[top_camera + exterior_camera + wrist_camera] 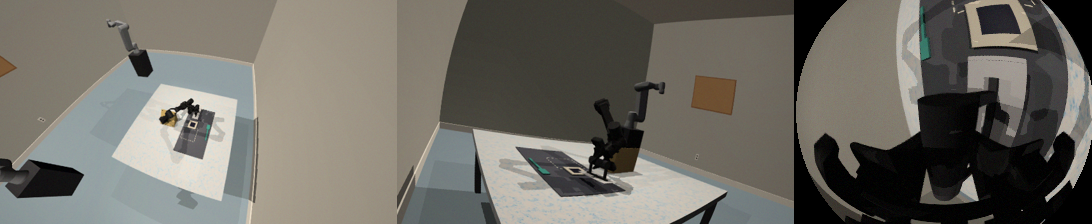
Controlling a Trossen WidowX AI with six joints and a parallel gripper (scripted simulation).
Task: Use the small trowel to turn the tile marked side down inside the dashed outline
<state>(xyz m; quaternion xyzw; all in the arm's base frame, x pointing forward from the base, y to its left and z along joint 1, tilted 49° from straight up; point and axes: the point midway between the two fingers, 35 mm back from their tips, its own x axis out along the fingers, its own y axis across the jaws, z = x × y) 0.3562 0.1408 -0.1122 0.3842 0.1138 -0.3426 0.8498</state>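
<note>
The dark mat is 2 cm ahead of my gripper tip, 20 cm to the right of it and 11 cm below it. From my gripper tip the other things lie so: green trowel: 16 cm ahead, 19 cm to the right, 9 cm below; square tile: 4 cm behind, 15 cm to the right, 9 cm below.
</note>
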